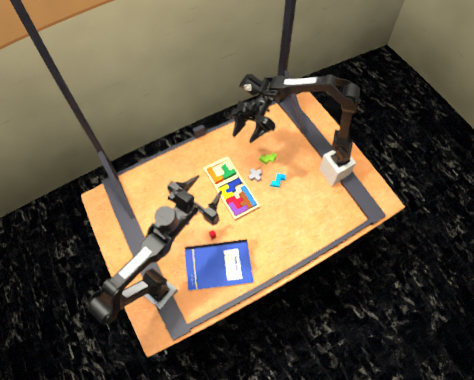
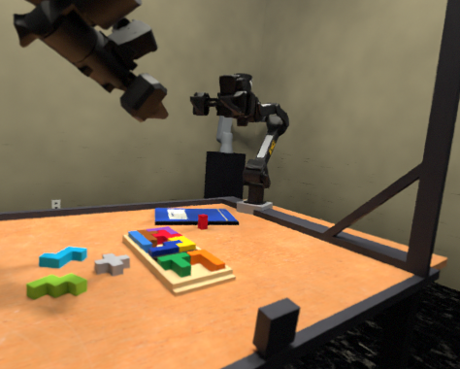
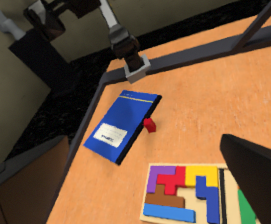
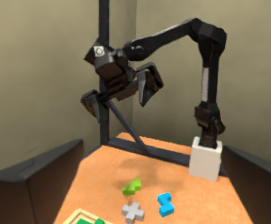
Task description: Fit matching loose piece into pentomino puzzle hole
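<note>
My left hand is 1 cm past the lime green piece, 13 cm to the right of it and 31 cm above it. From my left hand the other things lie so: grey cross piece: 3 cm ahead, 3 cm to the left, 31 cm below; red block: 15 cm ahead, 27 cm to the right, 30 cm below; cyan piece: 11 cm ahead, 9 cm to the left, 31 cm below.
</note>
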